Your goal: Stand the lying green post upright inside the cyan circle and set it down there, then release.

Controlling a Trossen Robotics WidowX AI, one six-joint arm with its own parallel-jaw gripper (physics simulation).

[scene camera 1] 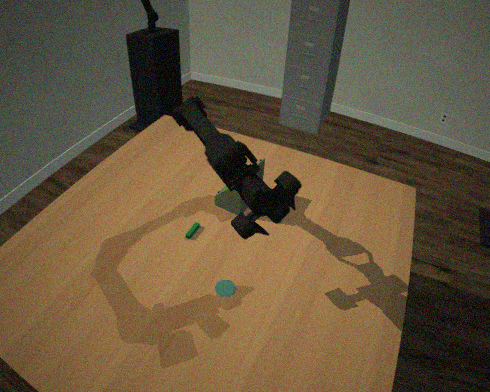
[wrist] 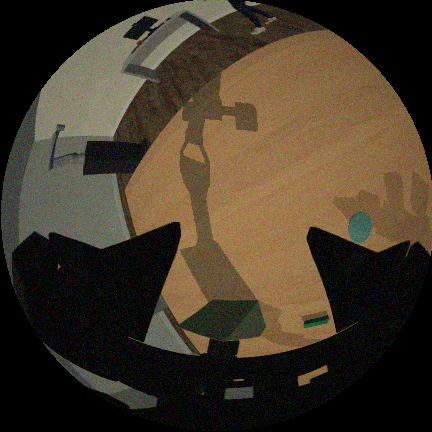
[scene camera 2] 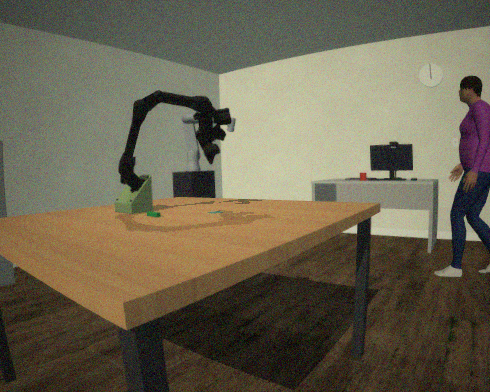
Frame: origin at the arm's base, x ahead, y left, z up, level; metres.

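Seen in the pictures: gripper, fingertip midpoint: [scene camera 1: 281, 221] [wrist: 248, 231] [scene camera 2: 208, 158]; arm's base, link origin: [wrist: 223, 336] [scene camera 2: 138, 185].
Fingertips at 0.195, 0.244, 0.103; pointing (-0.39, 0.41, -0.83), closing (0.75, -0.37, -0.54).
Note:
Pixels of each thing's top centre, then the offset from my fingertips to it, as dx, dy, dz. "pt": a spot on its surface instead. Level surfaces: height alone.
- green post, top centre: [wrist: 315, 323] [scene camera 1: 192, 228] [scene camera 2: 153, 212] +0.001, -0.297, -0.200
- cyan circle, surface spot: [wrist: 360, 227] [scene camera 1: 225, 287] [scene camera 2: 215, 212] pt +0.127, -0.088, -0.216
- wooden table, surface height: dz -0.217
The green post [scene camera 1: 192, 230] [scene camera 2: 153, 214] [wrist: 316, 322] lies on its side on the table, near the arm's green base. The cyan circle [scene camera 1: 225, 288] [scene camera 2: 216, 212] [wrist: 360, 227] is flat on the table, apart from the post, with nothing standing on it. My gripper [scene camera 1: 281, 220] [wrist: 248, 231] is open and empty, its fingers wide apart. In the scene camera 2 view it hangs high above the table. In the wrist view the post and the circle both show toward the right finger, the post low beside its inner edge and the circle just above the finger.
The green wedge-shaped base [scene camera 1: 230, 200] [scene camera 2: 134, 202] [wrist: 220, 320] carries the arm on the wooden table [scene camera 1: 300, 320] [scene camera 2: 225, 250]. Arm shadows fall across the table top, one of them beside the cyan circle. A person [scene camera 2: 475, 135] stands beyond the table, near a desk [scene camera 2: 380, 192].

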